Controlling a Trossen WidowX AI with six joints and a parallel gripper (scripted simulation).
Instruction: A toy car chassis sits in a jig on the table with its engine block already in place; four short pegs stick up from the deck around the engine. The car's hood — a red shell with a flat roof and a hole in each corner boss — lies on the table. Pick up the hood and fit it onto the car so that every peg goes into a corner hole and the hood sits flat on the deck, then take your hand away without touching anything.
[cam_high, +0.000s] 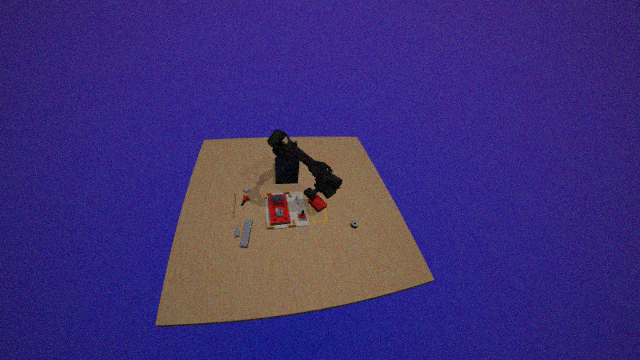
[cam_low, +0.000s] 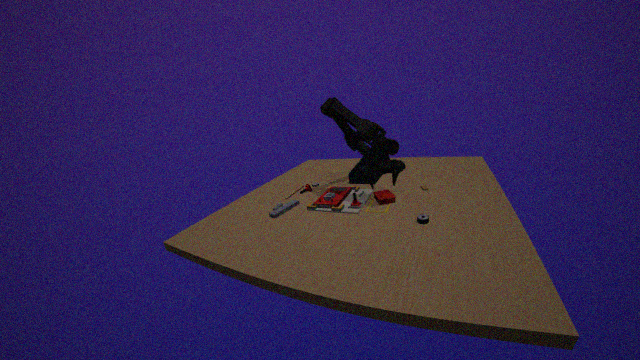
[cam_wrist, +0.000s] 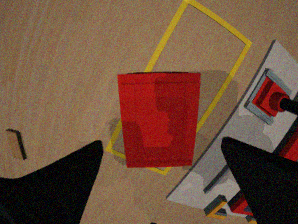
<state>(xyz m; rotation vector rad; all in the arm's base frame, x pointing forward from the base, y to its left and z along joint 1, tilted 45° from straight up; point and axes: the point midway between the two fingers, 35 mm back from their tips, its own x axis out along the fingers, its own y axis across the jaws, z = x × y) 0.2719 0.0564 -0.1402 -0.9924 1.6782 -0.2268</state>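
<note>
My gripper tip is now 4 cm above the red hood. Round my gripper tip: small wheel: 17 cm ahead, 18 cm to the left, 5 cm below; then grey bar: 16 cm ahead, 40 cm to the right, 5 cm below; then white jig: 3 cm ahead, 20 cm to the right, 4 cm below.
</note>
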